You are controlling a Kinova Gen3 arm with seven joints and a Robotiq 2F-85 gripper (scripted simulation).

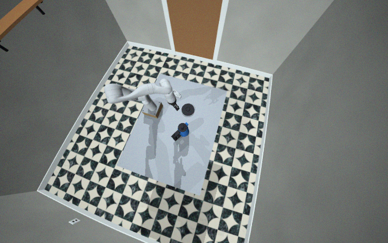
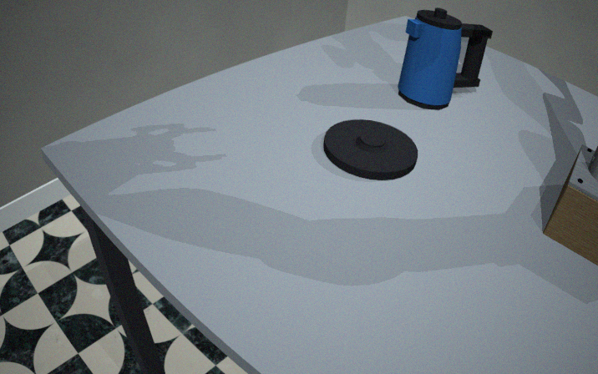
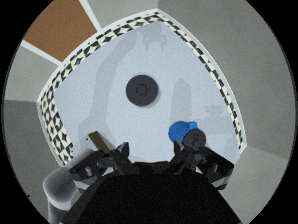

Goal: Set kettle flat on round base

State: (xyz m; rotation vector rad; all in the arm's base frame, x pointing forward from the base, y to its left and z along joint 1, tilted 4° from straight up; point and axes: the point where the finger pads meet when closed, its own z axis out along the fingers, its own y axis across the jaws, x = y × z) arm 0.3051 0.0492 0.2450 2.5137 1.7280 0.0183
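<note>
The blue kettle lies 110 mm ahead of my hand, 140 mm to the right of it and 240 mm below it. Round my hand: round black base (40 mm ahead, 150 mm to the left, 320 mm below).
</note>
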